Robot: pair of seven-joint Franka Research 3 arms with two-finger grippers.
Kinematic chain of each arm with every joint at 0, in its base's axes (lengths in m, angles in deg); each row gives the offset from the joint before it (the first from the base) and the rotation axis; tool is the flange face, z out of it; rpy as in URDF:
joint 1: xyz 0 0 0.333 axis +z
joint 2: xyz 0 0 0 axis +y
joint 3: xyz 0 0 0.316 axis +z
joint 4: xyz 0.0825 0 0 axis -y
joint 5: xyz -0.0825 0 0.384 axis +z
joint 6: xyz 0 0 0 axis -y
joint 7: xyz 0.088 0 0 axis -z
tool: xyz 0 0 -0.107 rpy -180 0 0
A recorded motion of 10 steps. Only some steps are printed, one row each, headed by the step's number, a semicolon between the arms.
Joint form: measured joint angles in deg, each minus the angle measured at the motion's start. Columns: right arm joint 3, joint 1, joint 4, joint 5, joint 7, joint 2, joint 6; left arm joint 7, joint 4, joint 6, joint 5, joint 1, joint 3, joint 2.
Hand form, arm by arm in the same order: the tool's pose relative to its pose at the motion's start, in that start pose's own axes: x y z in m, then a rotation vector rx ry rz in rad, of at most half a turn. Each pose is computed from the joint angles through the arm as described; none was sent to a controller.
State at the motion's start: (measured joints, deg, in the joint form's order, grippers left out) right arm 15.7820 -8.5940 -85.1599 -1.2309 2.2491 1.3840 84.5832; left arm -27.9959 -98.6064 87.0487 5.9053 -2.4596 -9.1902 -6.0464
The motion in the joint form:
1: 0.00 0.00 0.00 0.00 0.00 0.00 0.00; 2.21 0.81 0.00 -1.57 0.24 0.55 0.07
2: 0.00 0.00 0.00 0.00 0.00 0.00 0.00; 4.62 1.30 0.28 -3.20 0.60 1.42 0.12
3: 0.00 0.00 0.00 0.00 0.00 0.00 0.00; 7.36 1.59 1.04 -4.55 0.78 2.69 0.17
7: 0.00 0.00 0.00 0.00 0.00 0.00 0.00; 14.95 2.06 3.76 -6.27 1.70 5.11 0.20
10: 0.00 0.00 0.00 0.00 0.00 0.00 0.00; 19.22 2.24 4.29 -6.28 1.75 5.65 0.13
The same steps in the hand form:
1: 0.0000 0.0000 0.0000 0.0000 0.0000 0.0000; 0.0026 -0.0042 -0.0052 -0.0319 -0.0032 0.0253
2: 0.0000 0.0000 0.0000 0.0000 0.0000 0.0000; 0.0071 -0.0116 -0.0080 -0.0654 -0.0063 0.0472
3: 0.0000 0.0000 0.0000 0.0000 0.0000 0.0000; 0.0134 -0.0211 -0.0098 -0.0973 -0.0013 0.0706
7: 0.0000 0.0000 0.0000 0.0000 0.0000 0.0000; 0.0293 -0.0458 -0.0144 -0.1489 0.0423 0.1432
10: 0.0000 0.0000 0.0000 0.0000 0.0000 0.0000; 0.0319 -0.0512 -0.0167 -0.1521 0.0601 0.2064

